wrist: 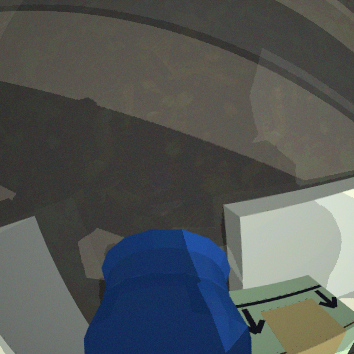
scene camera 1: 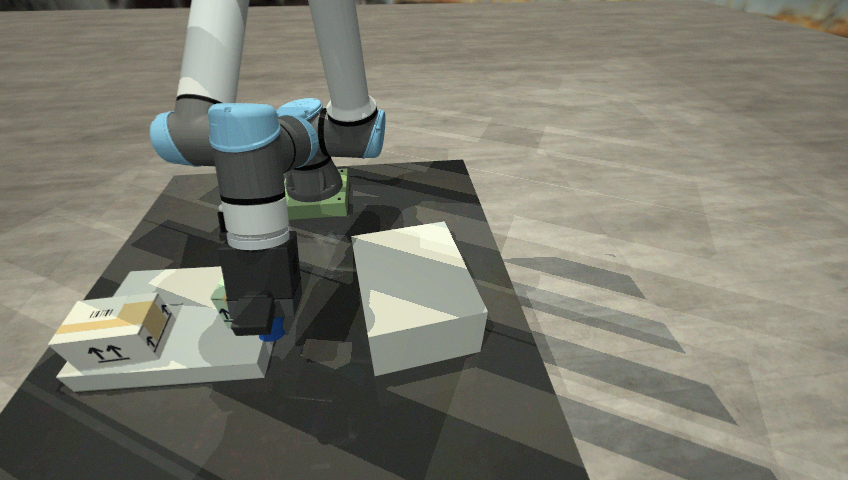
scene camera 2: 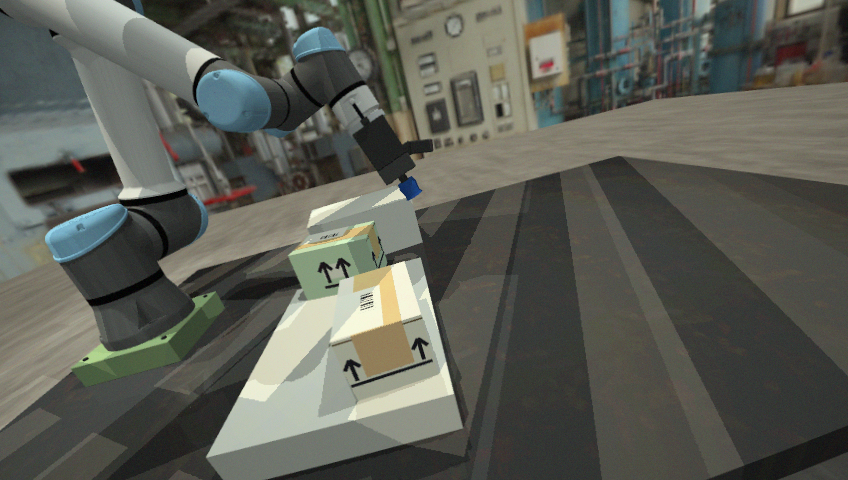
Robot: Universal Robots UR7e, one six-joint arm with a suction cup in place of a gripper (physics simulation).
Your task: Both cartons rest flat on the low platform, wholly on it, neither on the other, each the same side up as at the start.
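Pixels of known places: end effector, tool point: (wrist: 165, 279) (scene camera 1: 272, 333) (scene camera 2: 414, 195); arm's base, origin of the base link: (scene camera 1: 315, 186) (scene camera 2: 153, 324).
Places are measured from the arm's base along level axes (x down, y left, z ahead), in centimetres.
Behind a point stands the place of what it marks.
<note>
A cream carton (scene camera 1: 107, 333) @(x -7.9, y -24.7, z 51.6 cm) (scene camera 2: 380, 321) @(x -7.9, y -32.1, z 49.0 cm) lies flat on the low platform (scene camera 1: 196, 347) @(x -0.3, y -14.6, z 50.3 cm) (scene camera 2: 267, 410) @(x -0.4, y -31.1, z 34.5 cm) (wrist: 285, 240) @(x -0.3, y -7.5, z 51.4 cm), its arrows up. A green carton (scene camera 1: 218, 302) @(x -7.9, y -9.3, z 46.9 cm) (scene camera 2: 324, 261) @(x -6.7, y -9.3, z 39.1 cm) (wrist: 300, 325) @(x -6.7, y -5.6, z 47.5 cm) stands on the platform's other end, arrows up, apart from the cream one. In the wrist view its lower edge appears to reach slightly past the platform's end edge; the arm hides most of it in scene camera 1. My gripper, a blue suction cup (scene camera 1: 272, 330) (scene camera 2: 410, 189) (wrist: 165, 280), touches no carton. It is in the air beyond the green carton, towards the tall block.
A tall white block (scene camera 1: 416, 279) @(x -7.5, y 24.5, z 44.8 cm) (scene camera 2: 389, 220) @(x -3.6, y 15.0, z 49.8 cm) (wrist: 35, 285) @(x -0.4, y 15.1, z 50.5 cm) stands on the dark table beyond the platform's green-carton end, with a gap between them. The arm's green base plate (scene camera 1: 324, 208) @(x 1.5, y 3.1, z 8.6 cm) (scene camera 2: 148, 350) @(x 0.7, y -8.9, z 5.0 cm) is at the back of the table.
</note>
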